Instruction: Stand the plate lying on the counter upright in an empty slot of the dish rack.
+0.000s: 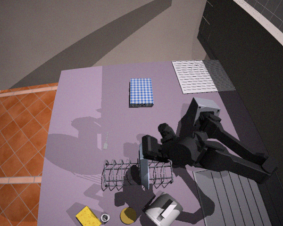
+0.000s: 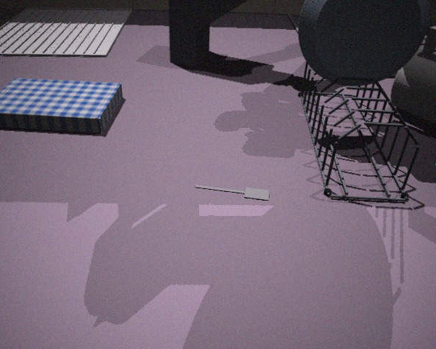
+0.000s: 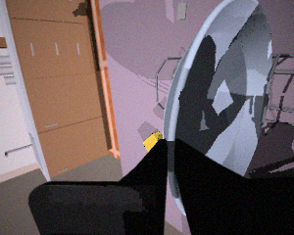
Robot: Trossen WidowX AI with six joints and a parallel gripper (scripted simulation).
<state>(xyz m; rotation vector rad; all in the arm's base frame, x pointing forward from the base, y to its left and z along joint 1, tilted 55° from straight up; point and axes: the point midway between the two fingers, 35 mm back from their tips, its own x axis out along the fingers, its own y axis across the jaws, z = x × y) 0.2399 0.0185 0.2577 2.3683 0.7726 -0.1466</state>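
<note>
Right now my hand is 3 cm short of the pale blue plate and 11 cm above it. Round my hand: small cup (18 cm ahead, 22 cm to the left, 28 cm below); yellow disc (8 cm ahead, 21 cm to the left, 29 cm below); white toaster (7 cm behind, 19 cm to the left, 23 cm below).
</note>
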